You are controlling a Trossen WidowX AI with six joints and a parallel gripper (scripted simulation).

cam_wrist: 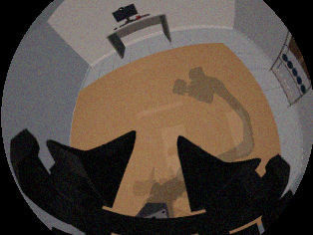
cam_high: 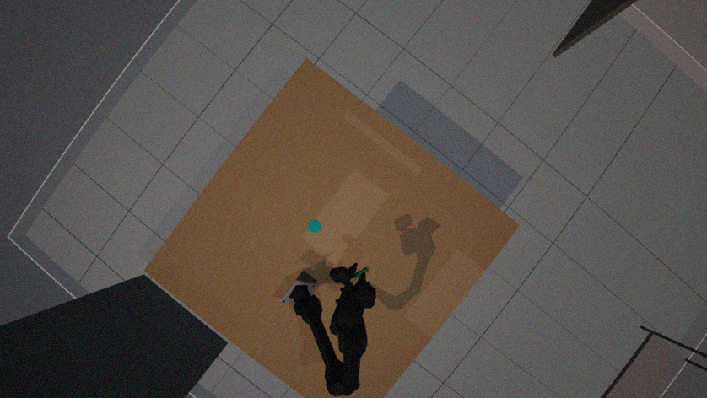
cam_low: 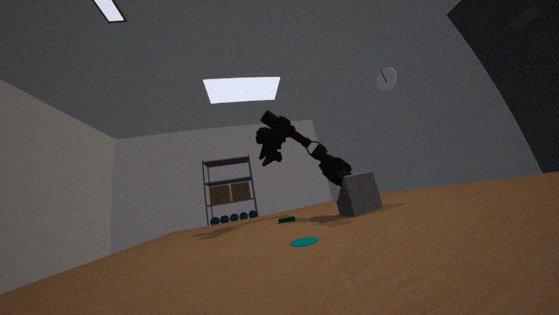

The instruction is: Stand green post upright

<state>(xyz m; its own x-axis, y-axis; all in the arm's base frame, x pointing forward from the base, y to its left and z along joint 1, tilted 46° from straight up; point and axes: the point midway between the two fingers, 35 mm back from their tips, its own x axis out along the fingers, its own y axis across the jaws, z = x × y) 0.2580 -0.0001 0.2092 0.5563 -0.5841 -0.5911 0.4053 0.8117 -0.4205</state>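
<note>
The green post is 230 mm below my gripper tip, 80 mm behind it and 60 mm to the right of it. From my gripper tip the other things lie so: cyan circle (240 mm to the left, 240 mm below).
</note>
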